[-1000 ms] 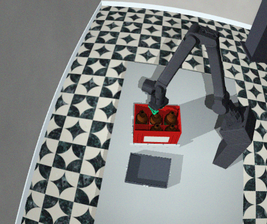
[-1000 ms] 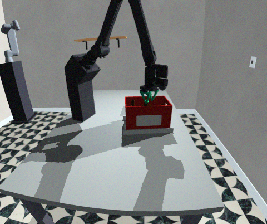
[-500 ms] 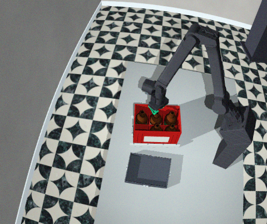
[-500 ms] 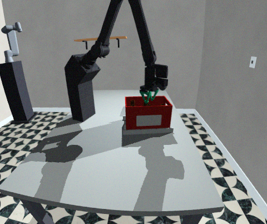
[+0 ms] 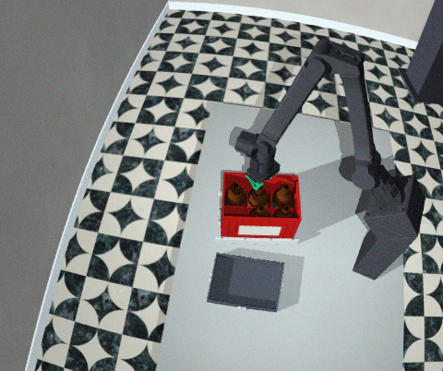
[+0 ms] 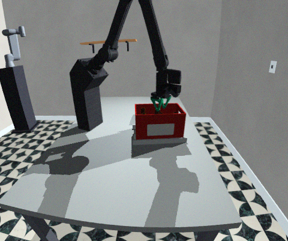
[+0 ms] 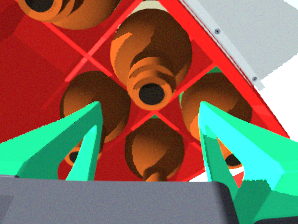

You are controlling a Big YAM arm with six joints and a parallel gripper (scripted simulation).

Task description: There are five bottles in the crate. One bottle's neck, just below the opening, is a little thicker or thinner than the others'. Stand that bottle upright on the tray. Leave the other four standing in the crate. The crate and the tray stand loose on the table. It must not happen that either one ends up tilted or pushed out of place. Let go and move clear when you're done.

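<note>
Right now the glass bottle is 10 cm below my hand. Also, from my hand: crate: 11 cm below, 4 cm to the left; then dark grey tray: 31 cm to the left, 18 cm below, 6 cm ahead.
</note>
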